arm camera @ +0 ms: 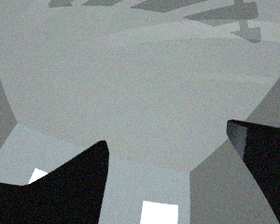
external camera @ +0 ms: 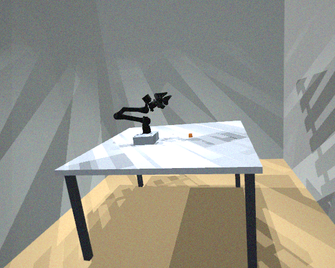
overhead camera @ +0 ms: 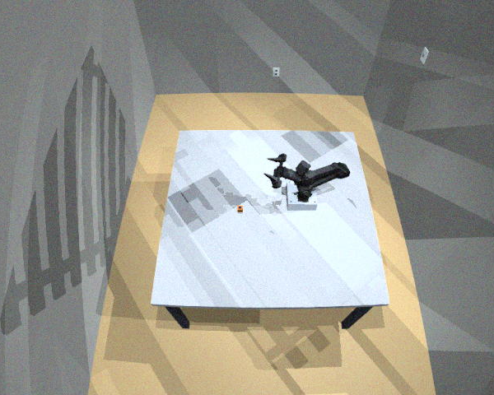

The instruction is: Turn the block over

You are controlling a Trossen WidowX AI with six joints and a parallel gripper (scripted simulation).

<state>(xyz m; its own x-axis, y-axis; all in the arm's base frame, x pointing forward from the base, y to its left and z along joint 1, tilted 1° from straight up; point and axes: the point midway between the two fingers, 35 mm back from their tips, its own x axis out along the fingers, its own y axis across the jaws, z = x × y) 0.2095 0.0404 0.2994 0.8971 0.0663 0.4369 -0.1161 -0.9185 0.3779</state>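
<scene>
The small orange block lies 37 cm below my gripper tip, 14 cm ahead of it and 4 cm to the left of it.
</scene>
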